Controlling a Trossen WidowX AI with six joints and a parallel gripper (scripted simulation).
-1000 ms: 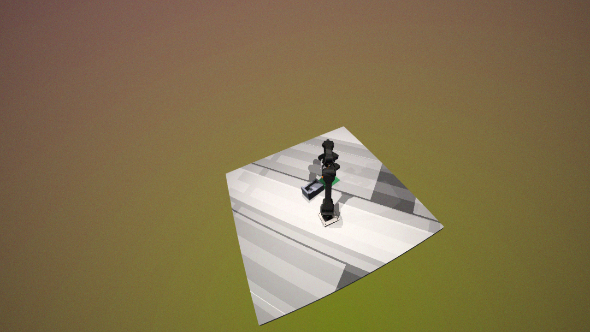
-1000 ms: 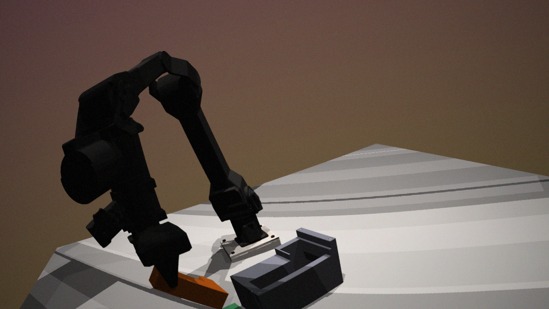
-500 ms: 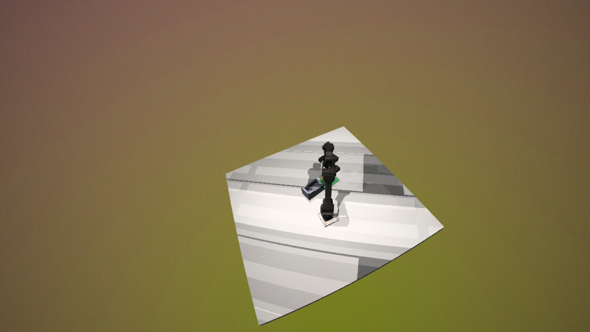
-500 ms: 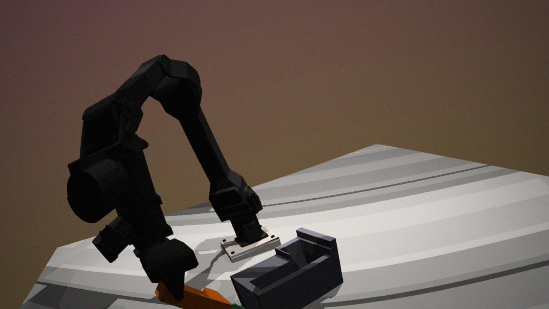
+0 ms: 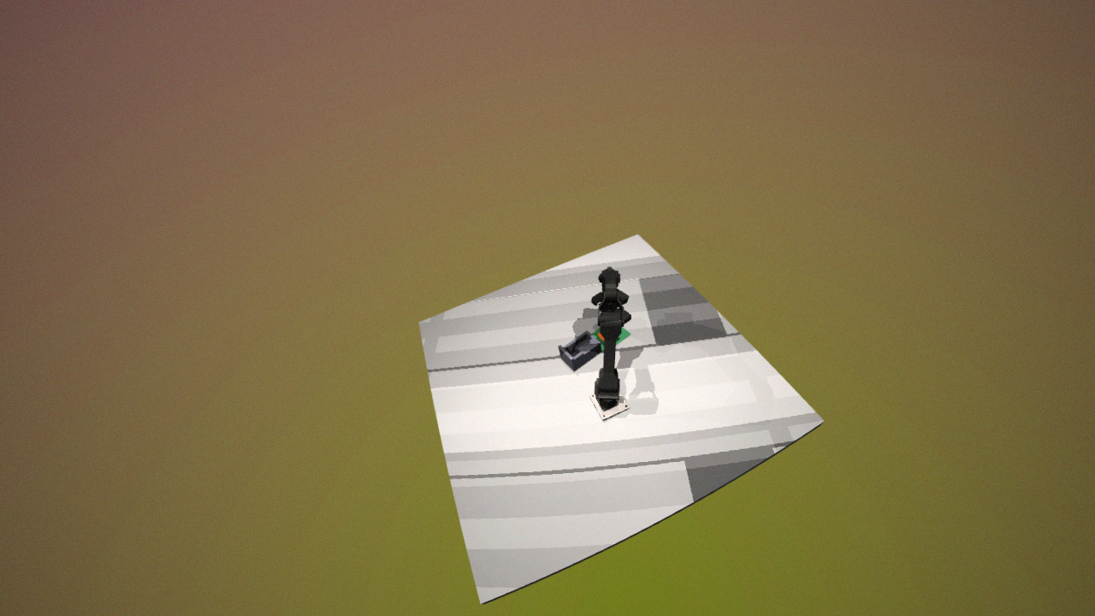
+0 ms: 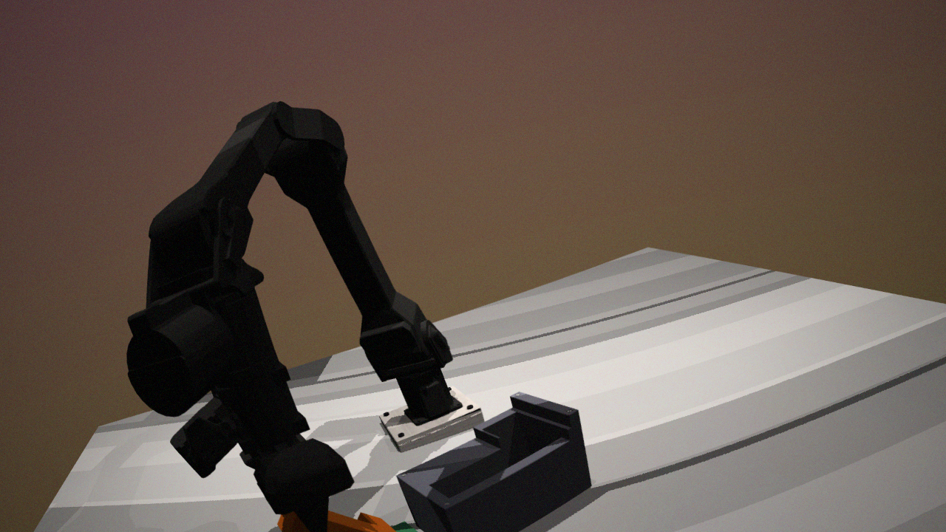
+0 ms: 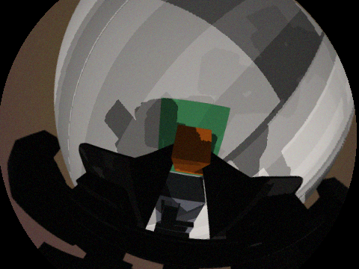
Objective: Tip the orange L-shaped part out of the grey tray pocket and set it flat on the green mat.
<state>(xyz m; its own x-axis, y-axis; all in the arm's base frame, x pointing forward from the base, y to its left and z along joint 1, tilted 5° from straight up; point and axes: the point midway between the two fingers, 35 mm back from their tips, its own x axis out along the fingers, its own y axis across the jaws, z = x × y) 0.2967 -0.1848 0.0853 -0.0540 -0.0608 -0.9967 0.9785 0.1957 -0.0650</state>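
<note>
My gripper tip is now 10 mm past the green mat, 20 mm to the right of it and 90 mm above it. From my gripper tip the other things lie so: orange L-shaped part 20 mm behind, 30 mm to the left, 30 mm below.
</note>
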